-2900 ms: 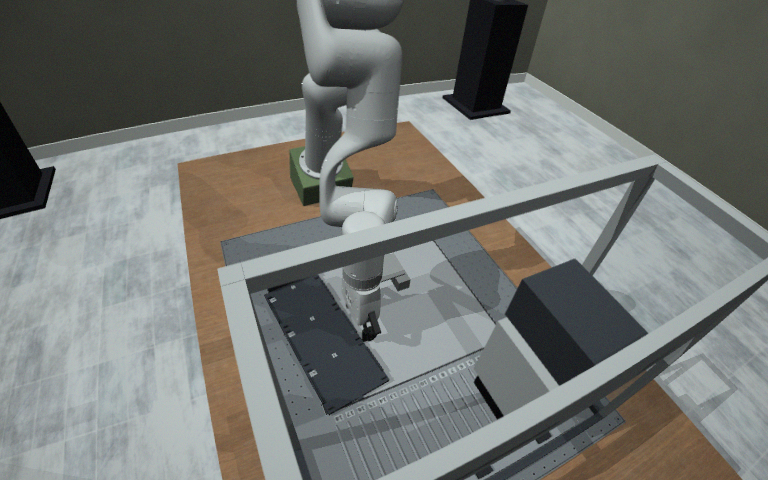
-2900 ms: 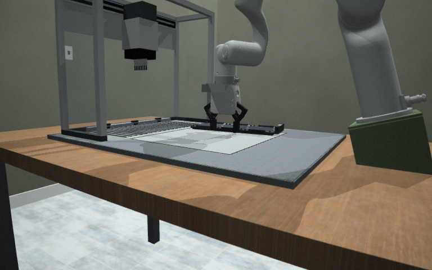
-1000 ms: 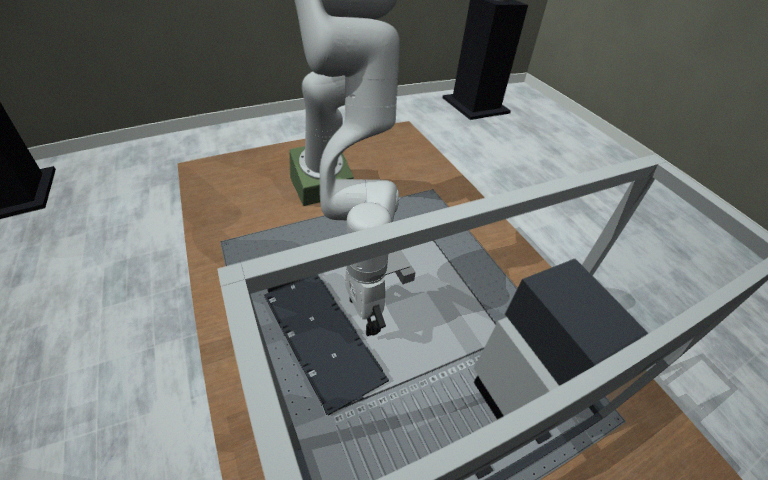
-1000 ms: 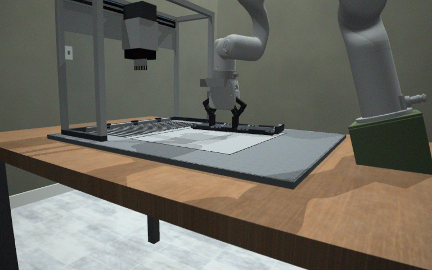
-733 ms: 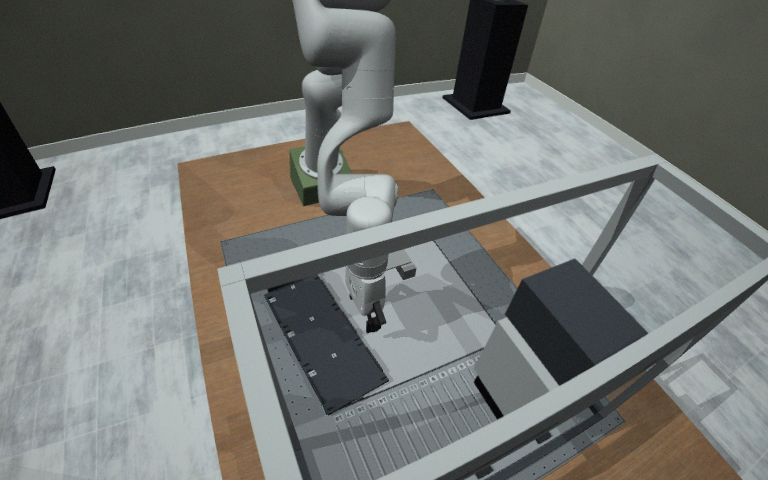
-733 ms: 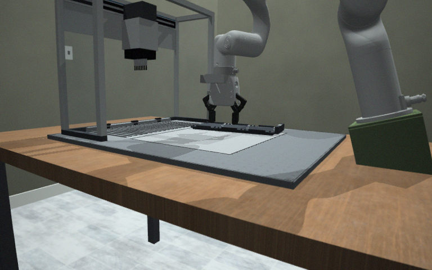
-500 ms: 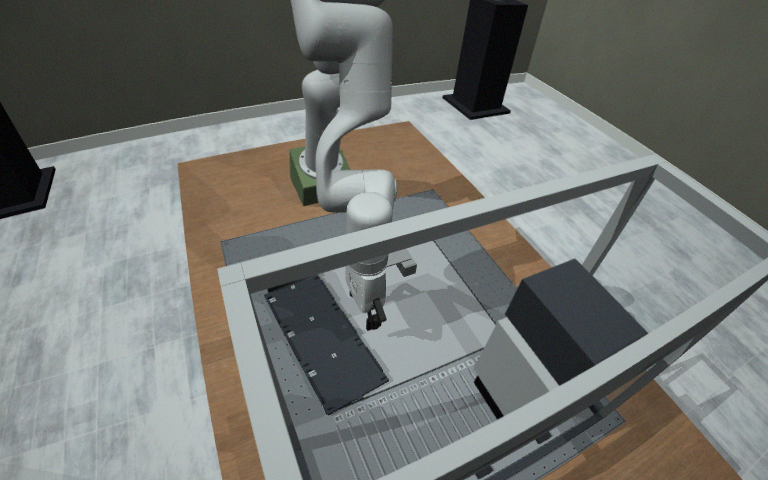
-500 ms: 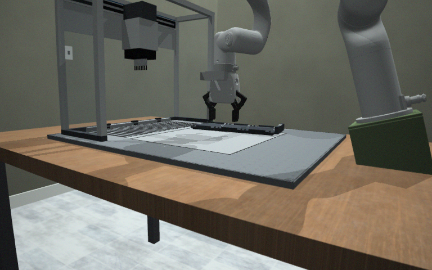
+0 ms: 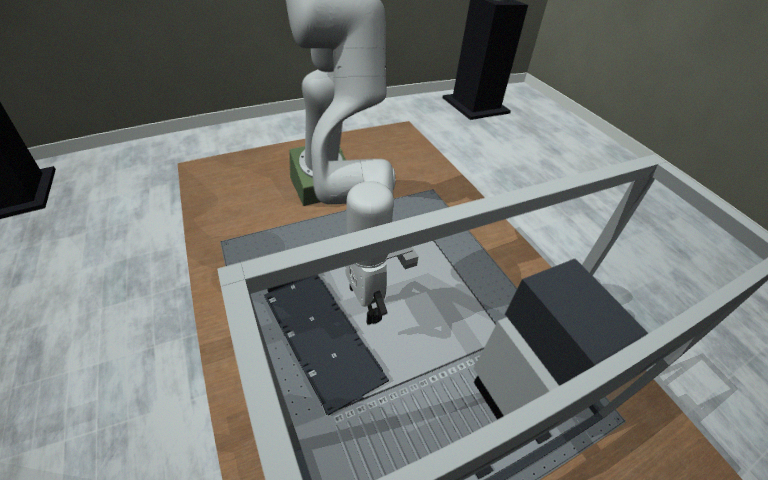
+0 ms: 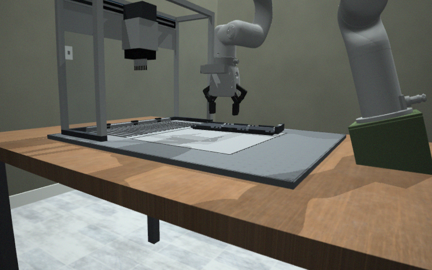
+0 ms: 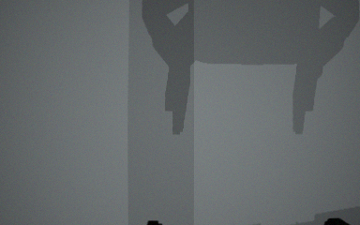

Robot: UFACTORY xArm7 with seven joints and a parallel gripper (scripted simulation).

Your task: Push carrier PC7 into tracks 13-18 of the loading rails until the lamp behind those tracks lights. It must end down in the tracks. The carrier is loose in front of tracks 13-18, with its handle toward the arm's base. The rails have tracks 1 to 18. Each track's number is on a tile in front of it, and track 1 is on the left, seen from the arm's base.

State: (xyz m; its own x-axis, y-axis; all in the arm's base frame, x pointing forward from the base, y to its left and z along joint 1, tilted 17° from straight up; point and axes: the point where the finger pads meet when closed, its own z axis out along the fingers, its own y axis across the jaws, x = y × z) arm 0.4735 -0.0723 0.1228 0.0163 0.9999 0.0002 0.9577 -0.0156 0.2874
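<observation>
The carrier PC7 is 100 mm to the right of my hand and 60 mm below it.
</observation>
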